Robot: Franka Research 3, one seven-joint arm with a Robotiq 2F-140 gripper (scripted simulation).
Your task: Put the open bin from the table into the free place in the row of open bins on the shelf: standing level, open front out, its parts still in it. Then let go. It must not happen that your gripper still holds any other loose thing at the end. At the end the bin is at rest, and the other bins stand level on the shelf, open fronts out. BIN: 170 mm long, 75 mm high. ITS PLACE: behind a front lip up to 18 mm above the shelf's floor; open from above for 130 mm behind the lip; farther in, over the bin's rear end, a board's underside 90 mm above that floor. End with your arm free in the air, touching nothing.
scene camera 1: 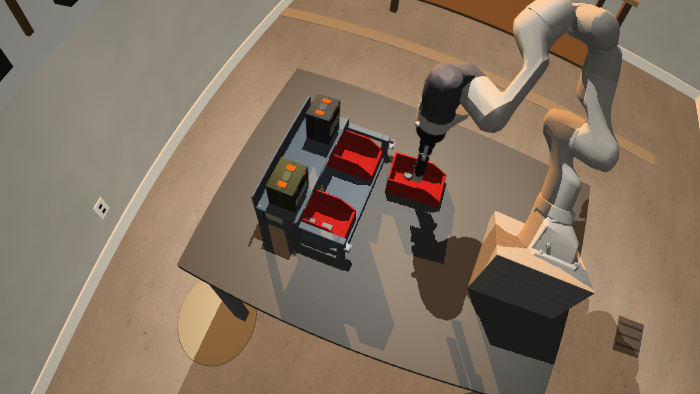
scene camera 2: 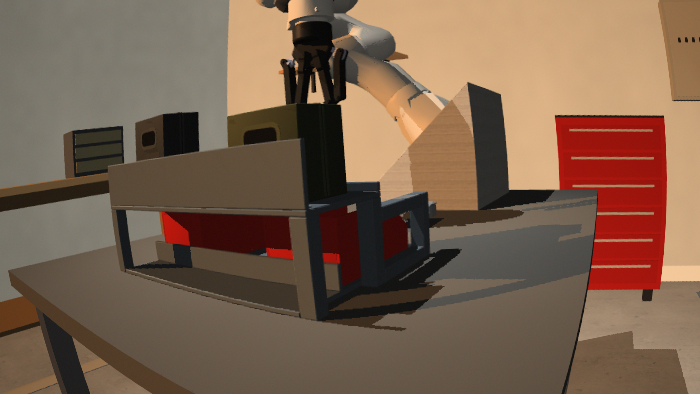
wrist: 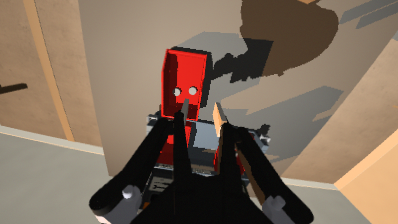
Labels:
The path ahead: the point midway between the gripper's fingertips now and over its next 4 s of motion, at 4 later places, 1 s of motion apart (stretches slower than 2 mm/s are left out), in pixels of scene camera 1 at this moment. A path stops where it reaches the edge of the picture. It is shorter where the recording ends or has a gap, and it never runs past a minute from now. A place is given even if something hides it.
The gripper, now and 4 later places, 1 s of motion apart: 418, 172; 417, 175; 415, 183; 414, 184; 414, 188

